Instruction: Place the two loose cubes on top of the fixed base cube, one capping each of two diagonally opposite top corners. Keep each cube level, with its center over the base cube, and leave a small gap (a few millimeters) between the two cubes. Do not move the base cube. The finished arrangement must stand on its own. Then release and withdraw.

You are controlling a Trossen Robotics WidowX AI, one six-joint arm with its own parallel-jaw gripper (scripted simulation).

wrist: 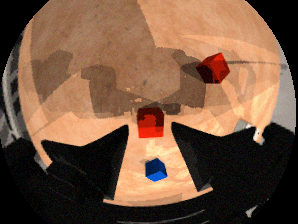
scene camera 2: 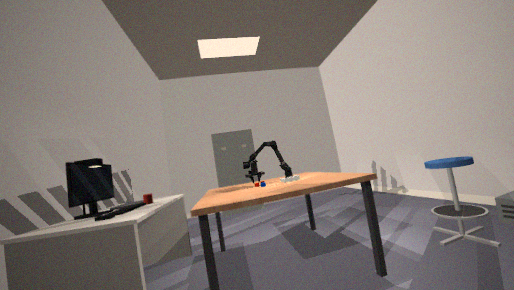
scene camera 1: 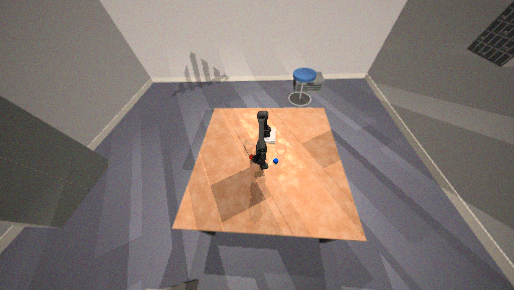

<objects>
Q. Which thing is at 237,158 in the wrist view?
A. My gripper.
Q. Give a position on a red cube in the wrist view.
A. At 213,69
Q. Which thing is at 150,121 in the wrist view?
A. A red cube.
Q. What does my gripper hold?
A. Nothing.
</objects>
